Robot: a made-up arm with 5 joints. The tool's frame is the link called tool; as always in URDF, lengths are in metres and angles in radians.
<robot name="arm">
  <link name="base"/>
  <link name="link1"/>
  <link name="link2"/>
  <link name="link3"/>
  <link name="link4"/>
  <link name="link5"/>
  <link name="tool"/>
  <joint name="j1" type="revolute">
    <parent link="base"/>
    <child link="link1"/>
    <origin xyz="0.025 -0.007 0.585"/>
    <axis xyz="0 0 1"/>
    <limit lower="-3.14" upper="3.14"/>
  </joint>
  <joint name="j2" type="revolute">
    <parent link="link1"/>
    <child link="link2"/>
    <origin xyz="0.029 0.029 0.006"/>
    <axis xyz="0 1 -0.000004"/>
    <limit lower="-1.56" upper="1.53"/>
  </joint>
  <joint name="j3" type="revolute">
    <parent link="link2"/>
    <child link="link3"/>
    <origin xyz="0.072 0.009 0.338"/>
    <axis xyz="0 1 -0.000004"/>
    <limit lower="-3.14" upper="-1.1"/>
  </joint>
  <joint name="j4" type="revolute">
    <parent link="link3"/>
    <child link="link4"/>
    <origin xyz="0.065 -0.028 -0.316"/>
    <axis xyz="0 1 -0.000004"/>
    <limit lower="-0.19" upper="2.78"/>
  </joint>
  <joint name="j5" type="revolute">
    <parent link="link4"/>
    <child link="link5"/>
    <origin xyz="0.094 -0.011 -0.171"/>
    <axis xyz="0 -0.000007 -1"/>
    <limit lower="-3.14" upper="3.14"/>
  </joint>
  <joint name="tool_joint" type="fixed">
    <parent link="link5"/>
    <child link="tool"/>
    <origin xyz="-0.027 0 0.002" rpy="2.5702 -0.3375 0.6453"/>
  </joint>
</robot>
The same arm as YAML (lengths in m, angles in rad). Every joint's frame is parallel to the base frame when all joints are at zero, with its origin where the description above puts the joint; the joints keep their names.
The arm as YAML. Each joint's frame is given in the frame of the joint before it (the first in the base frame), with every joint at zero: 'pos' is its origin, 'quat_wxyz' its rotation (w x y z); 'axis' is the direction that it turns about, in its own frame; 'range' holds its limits. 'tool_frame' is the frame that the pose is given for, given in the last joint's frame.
length_unit: m
angle_unit: rad
joints:
  - joint: j1
    pos: [0.025, -0.007, 0.585]
    quat_wxyz: [1.0, 0.0, 0.0, 0.0]
    axis: [0.0, 0.0, 1.0]
    range: [-3.14, 3.14]
  - joint: j2
    pos: [0.029, 0.029, 0.006]
    quat_wxyz: [1.0, 0.0, 0.0, 0.0]
    axis: [0.0, 1.0, 0.0]
    range: [-1.56, 1.53]
  - joint: j3
    pos: [0.072, 0.009, 0.338]
    quat_wxyz: [1.0, 0.0, 0.0, 0.0]
    axis: [0.0, 1.0, 0.0]
    range: [-3.14, -1.1]
  - joint: j4
    pos: [0.065, -0.028, -0.316]
    quat_wxyz: [1.0, 0.0, 0.0, 0.0]
    axis: [0.0, 1.0, 0.0]
    range: [-0.19, 2.78]
  - joint: j5
    pos: [0.094, -0.011, -0.171]
    quat_wxyz: [1.0, 0.0, 0.0, 0.0]
    axis: [0.0, 0.0, -1.0]
    range: [-3.14, 3.14]
tool_frame:
  pos: [-0.027, 0.0, 0.002]
  quat_wxyz: [0.212391, 0.912039, 0.255017, 0.240919]

